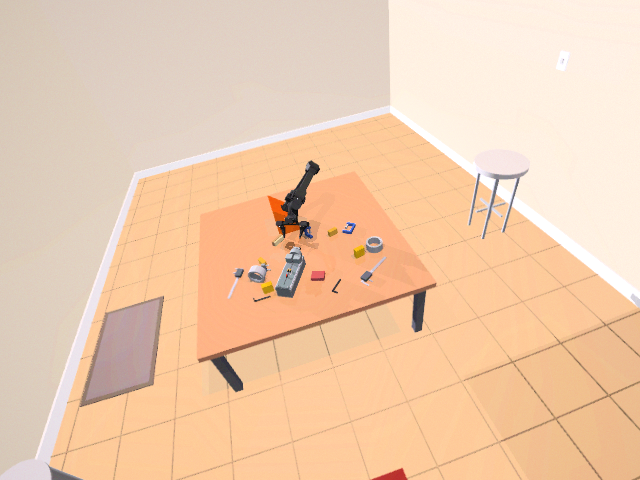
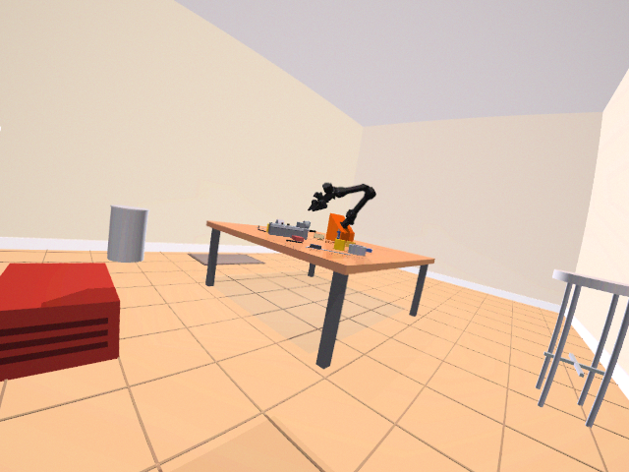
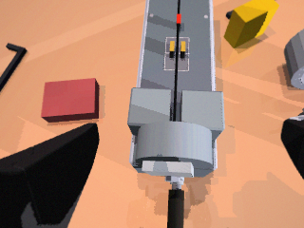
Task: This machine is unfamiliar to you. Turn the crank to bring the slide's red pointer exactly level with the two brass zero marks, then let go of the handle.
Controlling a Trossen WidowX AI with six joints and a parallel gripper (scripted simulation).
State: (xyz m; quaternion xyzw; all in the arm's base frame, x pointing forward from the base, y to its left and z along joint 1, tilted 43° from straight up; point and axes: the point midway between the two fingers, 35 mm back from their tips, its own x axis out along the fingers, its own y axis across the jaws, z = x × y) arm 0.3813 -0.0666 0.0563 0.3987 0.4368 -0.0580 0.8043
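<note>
Now: the dark crank handle 14 cm below my gripper tip, 4 cm behind it and 2 cm to the left of it. Round my gripper tip: red pointer: 16 cm ahead, 12 cm below, 9 cm to the right; then red block: 19 cm below, 16 cm ahead, 8 cm to the left.
</note>
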